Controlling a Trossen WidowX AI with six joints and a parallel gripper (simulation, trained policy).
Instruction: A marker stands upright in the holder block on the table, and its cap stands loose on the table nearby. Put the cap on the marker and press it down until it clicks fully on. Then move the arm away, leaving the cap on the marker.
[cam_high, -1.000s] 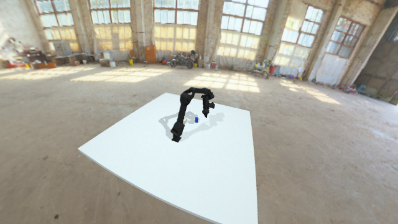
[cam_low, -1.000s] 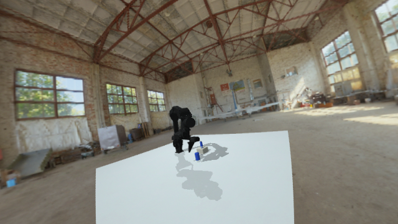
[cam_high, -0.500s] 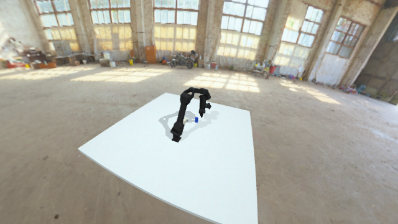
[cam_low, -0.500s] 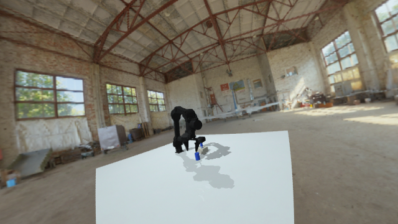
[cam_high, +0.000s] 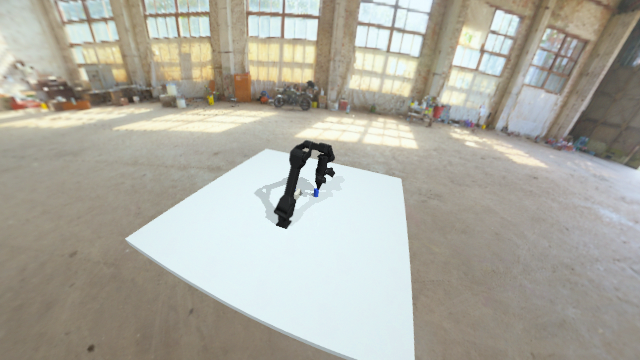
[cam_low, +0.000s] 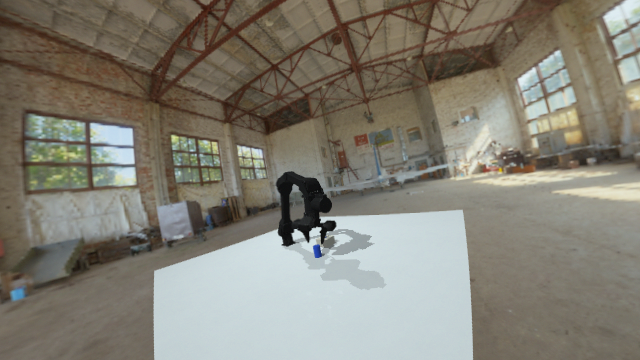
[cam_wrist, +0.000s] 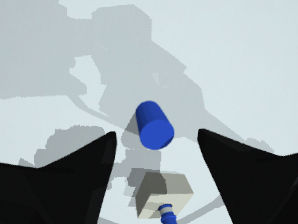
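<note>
Right now the blue cap is 1 cm behind my gripper tip, 1 cm to the left of it and 4 cm below it. The rest, counted from my gripper tip: holder block (7 cm behind, 14 cm to the left, 5 cm below); blue marker (7 cm behind, 14 cm to the left, 1 cm above).
</note>
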